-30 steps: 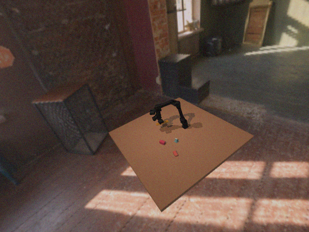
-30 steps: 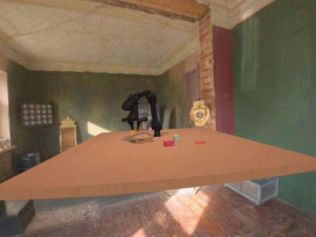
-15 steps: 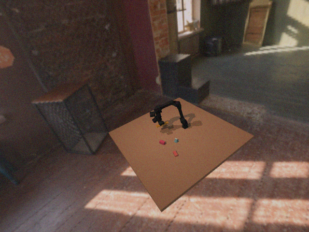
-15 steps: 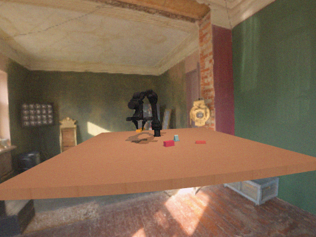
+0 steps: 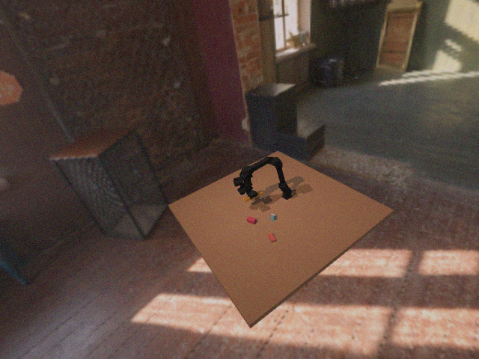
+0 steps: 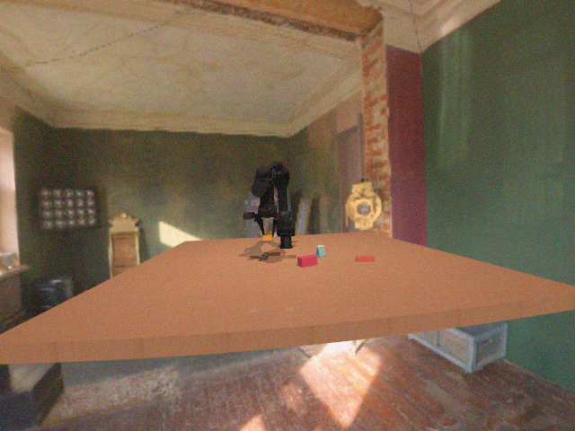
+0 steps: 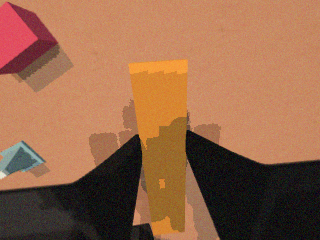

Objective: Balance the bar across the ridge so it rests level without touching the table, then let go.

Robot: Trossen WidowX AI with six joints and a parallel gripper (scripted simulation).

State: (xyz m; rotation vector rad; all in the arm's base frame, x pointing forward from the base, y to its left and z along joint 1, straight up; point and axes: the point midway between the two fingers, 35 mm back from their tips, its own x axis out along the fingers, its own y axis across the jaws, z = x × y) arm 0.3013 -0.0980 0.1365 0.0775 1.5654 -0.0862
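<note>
Right now my gripper tip is 14 cm to the right of the pink-red block, 10 cm short of it and 9 cm above it. From my gripper tip the other things lie so: bar: 3 cm behind.
</note>
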